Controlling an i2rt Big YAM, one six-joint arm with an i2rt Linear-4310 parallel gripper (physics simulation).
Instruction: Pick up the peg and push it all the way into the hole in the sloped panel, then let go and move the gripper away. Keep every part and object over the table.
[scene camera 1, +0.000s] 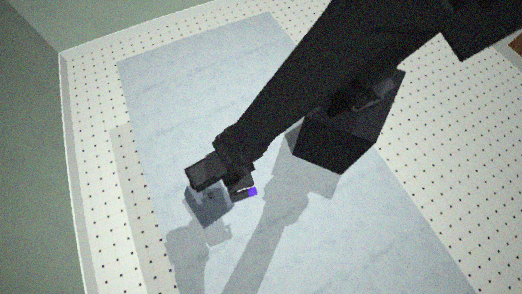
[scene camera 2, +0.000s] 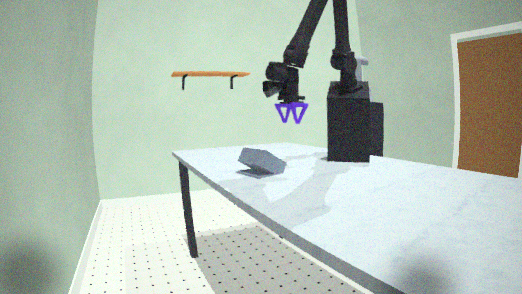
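Seen in the pictures: gripper, between the fingertips: (scene camera 2: 290, 123); arm's base, origin of its link: (scene camera 1: 357, 86) (scene camera 2: 349, 86).
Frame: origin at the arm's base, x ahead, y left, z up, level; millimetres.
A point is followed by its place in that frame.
Observation:
The grey sloped panel (scene camera 1: 210, 210) {x 476, y 133, z -264 mm} (scene camera 2: 261, 160) {x 508, y 162, z -284 mm} stands on the table, tilted. A small dark mark that looks like its hole shows on its upper face in scene camera 1, close beside the wrist. My gripper (scene camera 2: 291, 121) {x 366, y 94, z -168 mm} is open and empty, with its purple fingers spread and pointing down. It hangs well above the table, up and to the right of the panel in scene camera 2. In scene camera 1 the dark wrist covers the panel's upper edge, and part of one purple finger (scene camera 1: 252, 191) {x 338, y 155, z -97 mm} shows. The peg does not show in either view; the wrist or panel may hide it.
The pale table (scene camera 1: 200, 90) {x 417, y -408, z -342 mm} (scene camera 2: 425, 200) {x 245, y 631, z -341 mm} has its near edge close to the panel. The black base block (scene camera 1: 335, 142) {x 62, y 83, z -135 mm} (scene camera 2: 348, 125) {x 71, y 74, z -181 mm} stands at the back right in scene camera 2. An orange shelf (scene camera 2: 210, 74) hangs on the wall.

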